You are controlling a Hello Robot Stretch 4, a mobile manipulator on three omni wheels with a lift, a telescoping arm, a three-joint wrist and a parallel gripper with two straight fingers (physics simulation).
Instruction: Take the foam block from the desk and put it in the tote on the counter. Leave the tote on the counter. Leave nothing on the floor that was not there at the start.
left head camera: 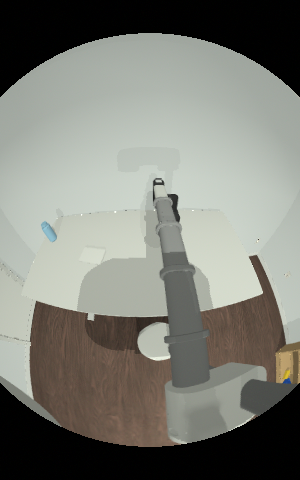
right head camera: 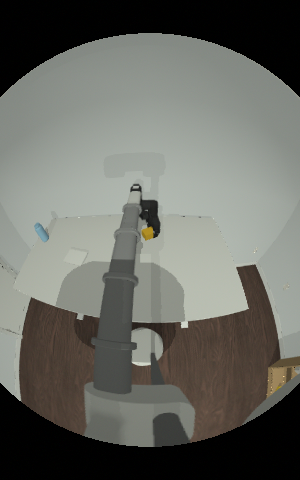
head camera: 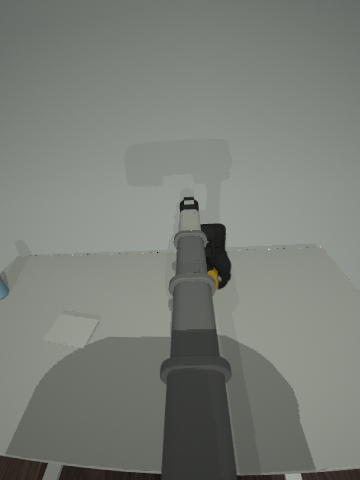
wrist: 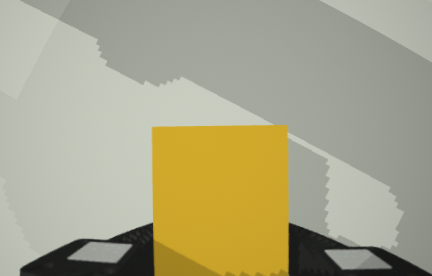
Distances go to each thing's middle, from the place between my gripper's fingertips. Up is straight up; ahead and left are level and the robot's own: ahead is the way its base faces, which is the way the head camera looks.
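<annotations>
My gripper is 2 cm below the yellow foam block (wrist: 220, 193), 2 cm to the right of it and 1 cm past it. As for the flat white sheet (head camera: 69, 330), it is 21 cm behind my hand and 49 cm to the left of it.
</annotations>
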